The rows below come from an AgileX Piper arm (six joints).
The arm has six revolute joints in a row. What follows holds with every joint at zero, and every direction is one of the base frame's.
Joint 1 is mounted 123.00 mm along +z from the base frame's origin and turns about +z.
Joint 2 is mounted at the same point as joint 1 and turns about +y.
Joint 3 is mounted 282.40 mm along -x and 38.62 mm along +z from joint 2 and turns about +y.
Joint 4 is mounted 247.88 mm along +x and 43.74 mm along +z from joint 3 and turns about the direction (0.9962, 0, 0.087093).
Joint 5 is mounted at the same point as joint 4 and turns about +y.
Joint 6 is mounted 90.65 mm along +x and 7.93 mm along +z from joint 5 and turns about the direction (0.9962, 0, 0.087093).
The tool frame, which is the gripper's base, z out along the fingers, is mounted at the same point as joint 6; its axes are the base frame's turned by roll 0.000, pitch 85.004 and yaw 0.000 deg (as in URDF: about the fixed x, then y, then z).
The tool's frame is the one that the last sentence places.
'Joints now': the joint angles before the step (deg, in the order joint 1, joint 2, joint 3, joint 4, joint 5, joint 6). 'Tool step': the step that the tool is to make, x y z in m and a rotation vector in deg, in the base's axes. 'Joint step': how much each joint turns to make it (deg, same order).
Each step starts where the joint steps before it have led.
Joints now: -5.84, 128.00, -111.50, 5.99, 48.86, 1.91
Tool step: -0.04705, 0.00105, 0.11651, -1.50, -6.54, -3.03
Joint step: 0.00, -14.12, -1.17, -3.42, 8.38, 4.64
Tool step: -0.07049, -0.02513, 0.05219, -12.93, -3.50, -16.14
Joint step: -0.19, -14.88, 11.51, -23.40, 0.87, 17.41
